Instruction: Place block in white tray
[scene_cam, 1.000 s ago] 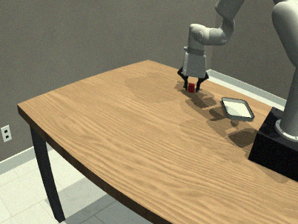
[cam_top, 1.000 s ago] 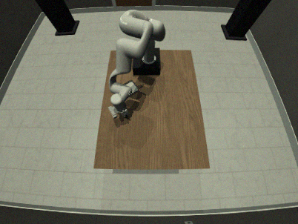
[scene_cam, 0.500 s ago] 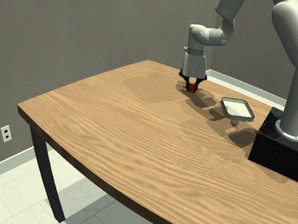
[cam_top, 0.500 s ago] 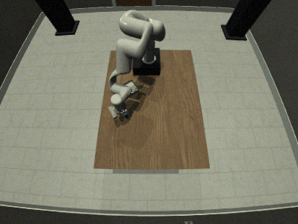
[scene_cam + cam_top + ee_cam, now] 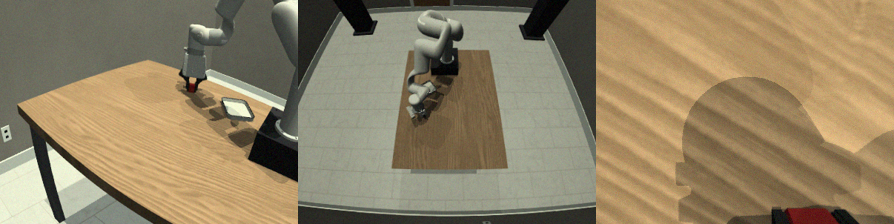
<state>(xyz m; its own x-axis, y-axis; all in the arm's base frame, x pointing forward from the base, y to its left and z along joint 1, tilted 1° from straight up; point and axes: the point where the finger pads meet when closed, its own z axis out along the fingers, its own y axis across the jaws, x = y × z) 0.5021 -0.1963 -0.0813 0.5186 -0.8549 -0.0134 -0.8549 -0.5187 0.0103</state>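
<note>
My hand is 24 cm past the white tray and 1 cm above it. Also, from my hand: small red block 1 cm below.
</note>
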